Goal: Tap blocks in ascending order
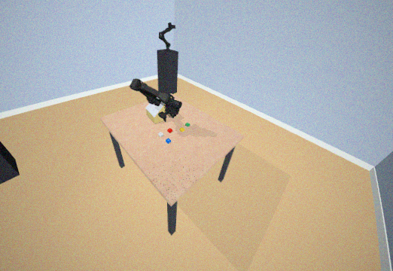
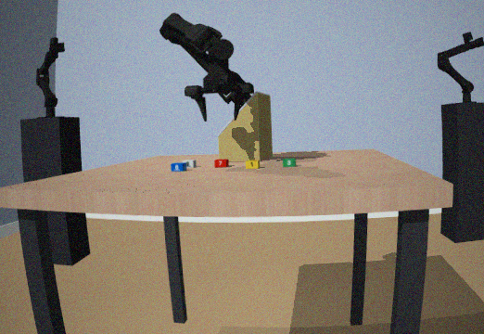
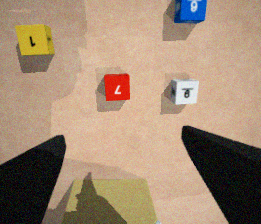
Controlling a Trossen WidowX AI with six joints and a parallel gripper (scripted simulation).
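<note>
My gripper tip is now 120 mm above the yellow block, 90 mm to the right of it and 80 mm short of it. From my gripper tip the other things lie so: white block: 120 mm below, 90 mm to the right, 10 mm behind; red block: 120 mm below, 10 mm ahead; blue block: 120 mm below, 100 mm to the right, 100 mm ahead.
</note>
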